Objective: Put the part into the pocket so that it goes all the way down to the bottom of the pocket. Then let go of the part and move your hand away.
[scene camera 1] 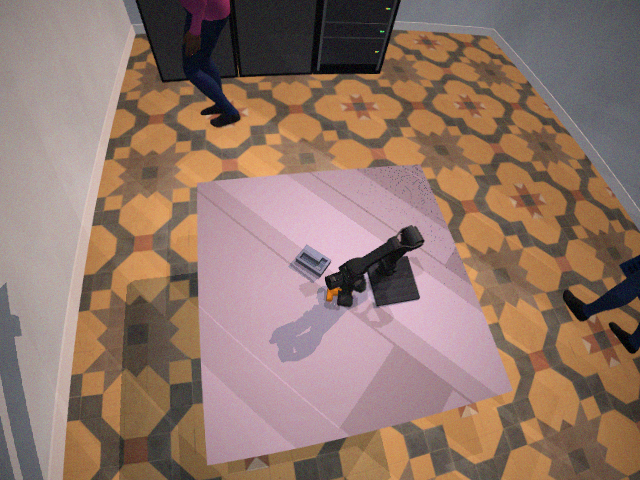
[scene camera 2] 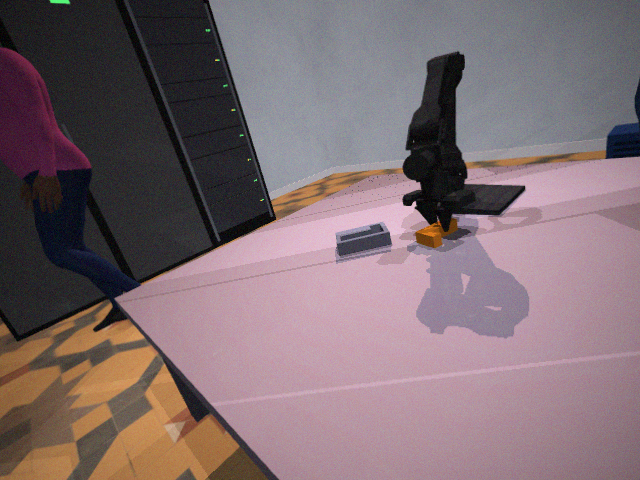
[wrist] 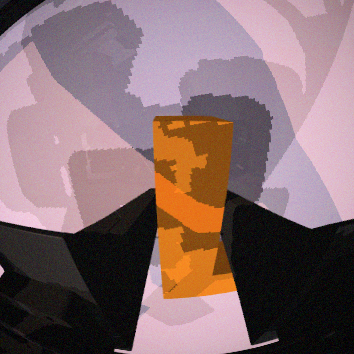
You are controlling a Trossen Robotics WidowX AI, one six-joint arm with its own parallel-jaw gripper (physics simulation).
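Places are measured from the arm's base along level axes (x ahead, y left, z up), in centimetres.
Pixels of known places: gripper, fingertip midpoint: [scene camera 1: 342,293] [scene camera 2: 441,230] [wrist: 186,195]; arm's base, origin of the base link: [scene camera 1: 382,270].
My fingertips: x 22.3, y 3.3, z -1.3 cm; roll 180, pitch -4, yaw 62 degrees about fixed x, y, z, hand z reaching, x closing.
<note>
Ahead of a thing's pixels: the offset from my fingertips to its top centre. Level surfaces: height alone.
The orange L-shaped part {dx +1.9, dy +0.6, dz +2.0 cm} [scene camera 1: 331,295] [scene camera 2: 428,238] [wrist: 192,200] is at or very close to the table top, its long leg running between the fingers. My gripper [scene camera 1: 339,294] [scene camera 2: 439,226] [wrist: 186,195] points down and is shut on the part, a black finger against each side of the long leg. The right finger hides most of the short leg in the wrist view. The grey block {dx +6.9, dy -19.2, dz +2.6 cm} [scene camera 1: 306,266] [scene camera 2: 364,244] with the open-topped pocket stands on the table apart from the part, to its left in scene camera 2. The pocket looks empty. The block does not show in the wrist view.
The arm's black base plate [scene camera 1: 397,290] [scene camera 2: 498,198] lies on the pink table top {dz -1.0 cm} [scene camera 1: 248,403] [scene camera 2: 310,351], behind the gripper in scene camera 2. Dark cabinets [scene camera 1: 273,38] [scene camera 2: 191,124] and a person in a pink top [scene camera 1: 211,10] [scene camera 2: 25,118] stand beyond the table.
</note>
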